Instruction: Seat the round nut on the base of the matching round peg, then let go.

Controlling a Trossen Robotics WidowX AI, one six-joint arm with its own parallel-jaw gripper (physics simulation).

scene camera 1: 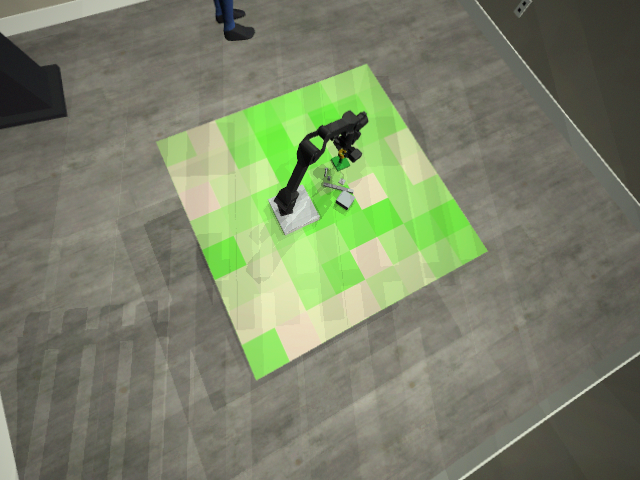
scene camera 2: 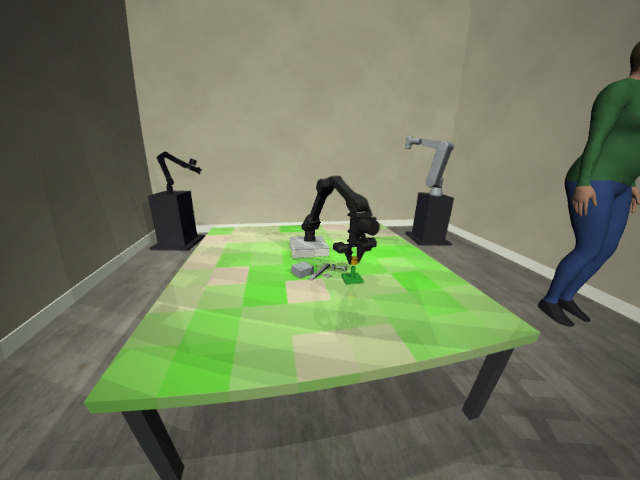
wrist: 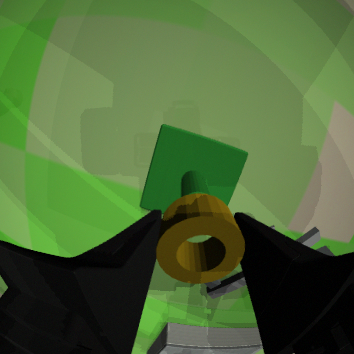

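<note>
The round nut, an orange-brown ring [scene camera 1: 342,151] [scene camera 2: 354,260] [wrist: 197,225], is held between the two black fingertips of my gripper [scene camera 1: 342,150] [scene camera 2: 354,258] [wrist: 197,218], which is shut on it. The green round peg [scene camera 2: 353,271] [wrist: 194,184] stands upright on its square green base [scene camera 1: 340,164] [scene camera 2: 352,280] [wrist: 167,155]. In scene camera 2 the nut is at the top of the peg, well above the base. In the wrist view the nut covers the peg's tip, and I cannot tell whether the tip is inside the hole.
A grey block [scene camera 1: 344,199] [scene camera 2: 302,269], a long grey bar [scene camera 1: 338,187] [scene camera 2: 319,272] and a small grey part [scene camera 1: 326,174] [scene camera 2: 339,267] lie near the peg base, on the arm's side. The arm stands on a pale square plate [scene camera 1: 305,219] [scene camera 2: 309,251] on the green-patched table [scene camera 2: 268,330].
</note>
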